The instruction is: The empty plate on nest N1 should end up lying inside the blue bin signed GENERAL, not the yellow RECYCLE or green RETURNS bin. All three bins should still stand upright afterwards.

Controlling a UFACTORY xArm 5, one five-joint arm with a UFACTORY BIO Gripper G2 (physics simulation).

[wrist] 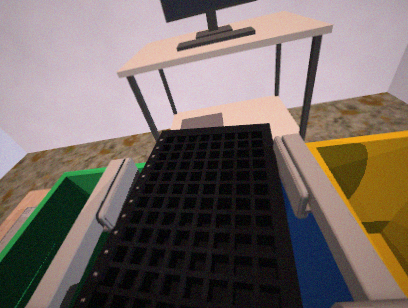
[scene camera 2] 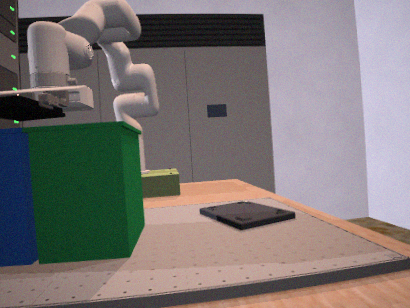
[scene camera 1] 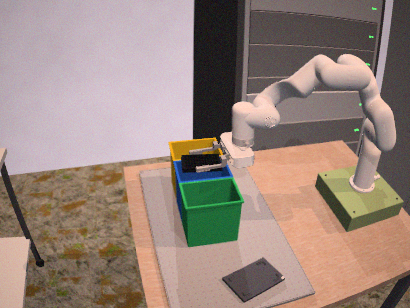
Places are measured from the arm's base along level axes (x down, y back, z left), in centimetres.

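Pixels of known places: end effector, tool point: [wrist: 200,183] [scene camera 1: 199,160]; arm's base, origin of the base link: [scene camera 1: 361,184].
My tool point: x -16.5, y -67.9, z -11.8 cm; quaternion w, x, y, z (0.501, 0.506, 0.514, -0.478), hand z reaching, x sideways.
Note:
Ahead of a thing's pixels: the offset from my tool point to its top centre. Level surfaces: height alone.
My gripper [scene camera 1: 194,160] [wrist: 207,185] is shut on the black gridded plate @[dy +0.7, dx +0.0, dz +0.1 cm] [scene camera 1: 201,163] [scene camera 2: 25,109] [wrist: 200,215], one finger along each long side. The plate is about level, a little above the bin rims. It hangs over the blue bin @[dy +1.6, dx +4.6, dz -1.7 cm] [scene camera 1: 206,176] [scene camera 2: 17,200] [wrist: 320,250], the middle one, and hides part of its opening. The yellow bin @[dy +2.7, dx +4.6, dz -14.7 cm] [scene camera 1: 181,148] [wrist: 385,195] stands behind it in scene camera 1, the green bin @[dy +0.6, dx +4.6, dz +11.3 cm] [scene camera 1: 212,222] [scene camera 2: 82,200] [wrist: 45,235] in front. All three look upright. The bin signs cannot be read.
A dark flat nest @[dy +7.4, dx +21.1, dz +37.3 cm] [scene camera 1: 253,279] [scene camera 2: 245,215] lies on the perforated grey board @[dx +22.6 cm] [scene camera 1: 165,270] [scene camera 2: 200,255], apart from the green bin. The arm's olive base block [scene camera 1: 350,200] [scene camera 2: 161,184] stands on the wooden table @[dx +23.8 cm] [scene camera 1: 295,165]. A desk with a monitor [wrist: 212,20] stands beyond the bins.

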